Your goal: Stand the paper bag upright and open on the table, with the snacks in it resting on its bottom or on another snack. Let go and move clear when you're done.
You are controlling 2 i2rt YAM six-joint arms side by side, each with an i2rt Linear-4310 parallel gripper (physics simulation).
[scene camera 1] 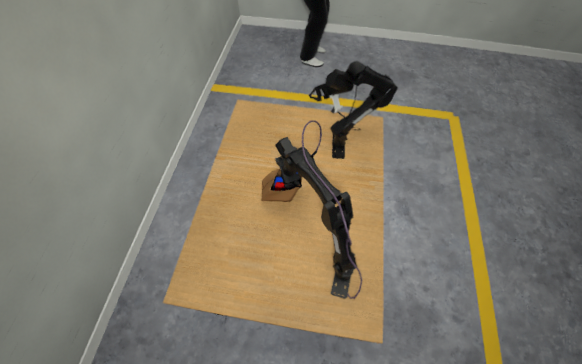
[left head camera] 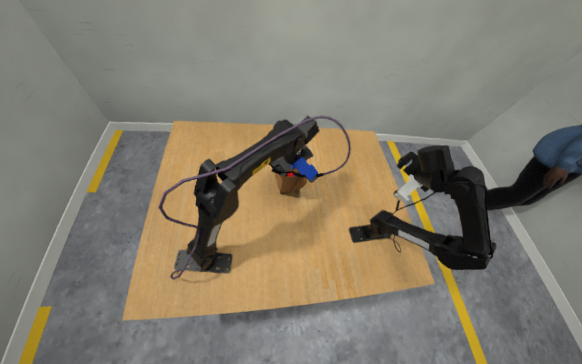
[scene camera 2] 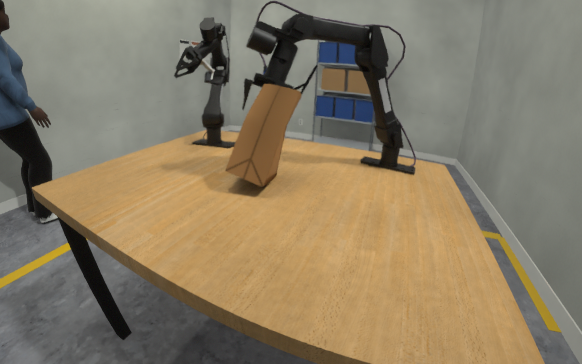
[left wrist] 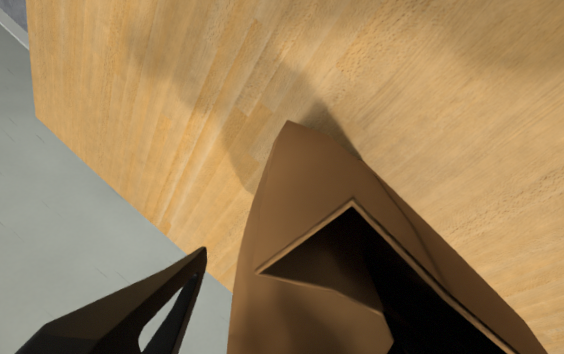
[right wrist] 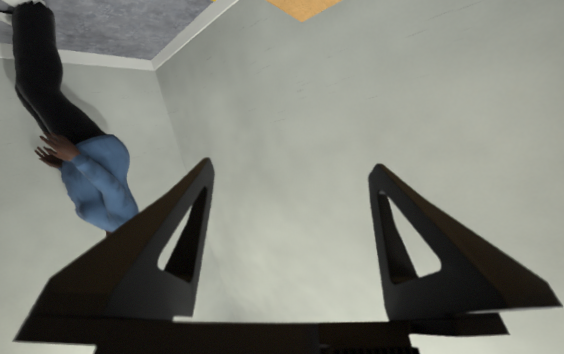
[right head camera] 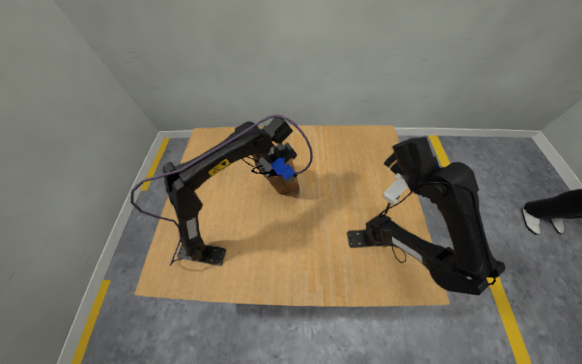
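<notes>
The brown paper bag (left head camera: pixel 289 186) (right head camera: pixel 286 186) (scene camera 1: pixel 275 195) (scene camera 2: pixel 263 132) (left wrist: pixel 310 175) leans to one side, its base tilted against the table (scene camera 2: pixel 375 225) in scene camera 2. Its mouth is partly open in the left wrist view. Inside, a red snack (left head camera: pixel 290 175) (scene camera 1: pixel 279 185) and a blue snack (scene camera 1: pixel 279 179) show; what they rest on is hidden. My left gripper (left wrist: pixel 282 259) is open at the bag's mouth, one finger outside the bag, the other hidden by the bag. My right gripper (right wrist: pixel 293 167) (scene camera 2: pixel 182 69) is open and empty, high beyond the table's side edge.
My left arm (left head camera: pixel 260 150) reaches over the table to the bag. My right arm (left head camera: pixel 472 215) is folded out past the table's right edge. A person (scene camera 2: pixel 20 110) stands beside the table. A shelf unit (scene camera 2: pixel 345 92) with boxes stands behind in scene camera 2.
</notes>
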